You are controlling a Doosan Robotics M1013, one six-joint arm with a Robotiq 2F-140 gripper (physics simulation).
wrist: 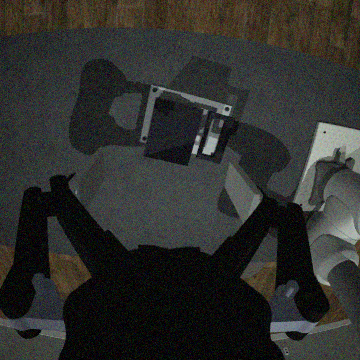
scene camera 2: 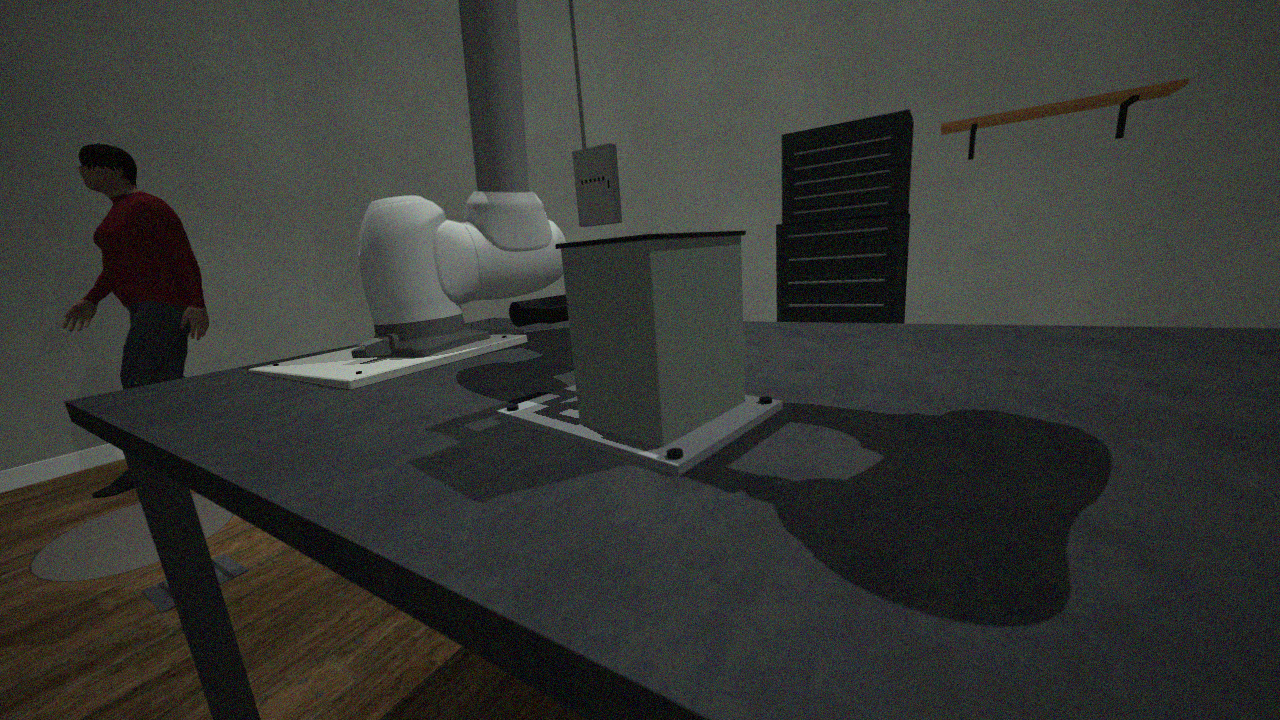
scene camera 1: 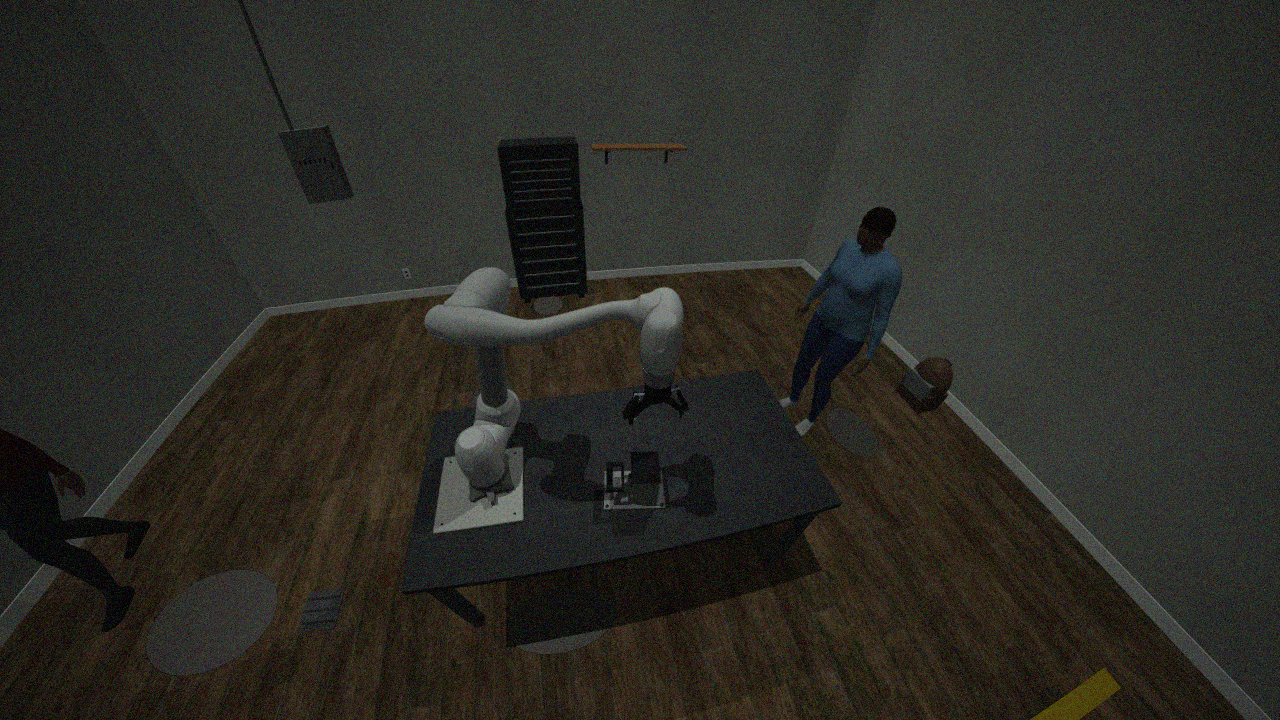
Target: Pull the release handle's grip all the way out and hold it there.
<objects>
My gripper shows in the wrist view and in scene camera 1; in scene camera 2 it is out of frame. The same spot on a base plate: [scene camera 1: 616, 500] is [scene camera 2: 552, 408]. One and the same spot on my gripper: [wrist: 38, 305] is [scene camera 1: 675, 391].
</objects>
